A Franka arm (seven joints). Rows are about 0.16 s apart.
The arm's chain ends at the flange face. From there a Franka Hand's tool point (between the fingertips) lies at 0.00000 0.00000 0.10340 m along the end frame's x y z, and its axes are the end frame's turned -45 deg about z.
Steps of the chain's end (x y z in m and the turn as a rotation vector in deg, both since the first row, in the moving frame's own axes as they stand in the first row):
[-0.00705, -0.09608, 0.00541, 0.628, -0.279, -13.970]
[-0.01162, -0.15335, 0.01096, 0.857, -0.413, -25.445]
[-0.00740, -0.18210, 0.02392, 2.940, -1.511, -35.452]
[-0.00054, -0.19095, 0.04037, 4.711, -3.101, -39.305]
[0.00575, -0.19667, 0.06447, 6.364, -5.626, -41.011]
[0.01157, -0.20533, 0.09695, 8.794, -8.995, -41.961]
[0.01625, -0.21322, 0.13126, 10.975, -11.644, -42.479]
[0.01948, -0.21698, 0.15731, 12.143, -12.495, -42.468]
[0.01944, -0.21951, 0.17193, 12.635, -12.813, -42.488]
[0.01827, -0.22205, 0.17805, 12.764, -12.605, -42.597]
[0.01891, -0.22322, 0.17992, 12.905, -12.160, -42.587]
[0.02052, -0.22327, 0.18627, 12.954, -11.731, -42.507]
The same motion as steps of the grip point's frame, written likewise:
[0.06325, -0.07412, 0.00540, 0.641, 0.247, -13.970]
[0.10041, -0.11834, 0.01095, 0.898, 0.314, -25.445]
[0.12354, -0.13986, 0.02375, 3.147, 1.010, -35.452]
[0.13325, -0.14527, 0.03989, 5.524, 1.138, -39.305]
[0.13876, -0.14930, 0.06338, 8.478, 0.522, -41.011]
[0.14522, -0.15747, 0.09458, 12.579, -0.142, -41.961]
[0.15134, -0.16492, 0.12743, 15.994, -0.473, -42.479]
[0.15576, -0.16768, 0.15278, 17.422, -0.249, -42.468]
[0.15736, -0.17047, 0.16710, 17.994, -0.126, -42.488]
[0.15872, -0.17314, 0.17325, 17.939, 0.112, -42.597]
[0.16080, -0.17344, 0.17523, 17.724, 0.527, -42.587]
[0.16271, -0.17214, 0.18171, 17.455, 0.865, -42.507]

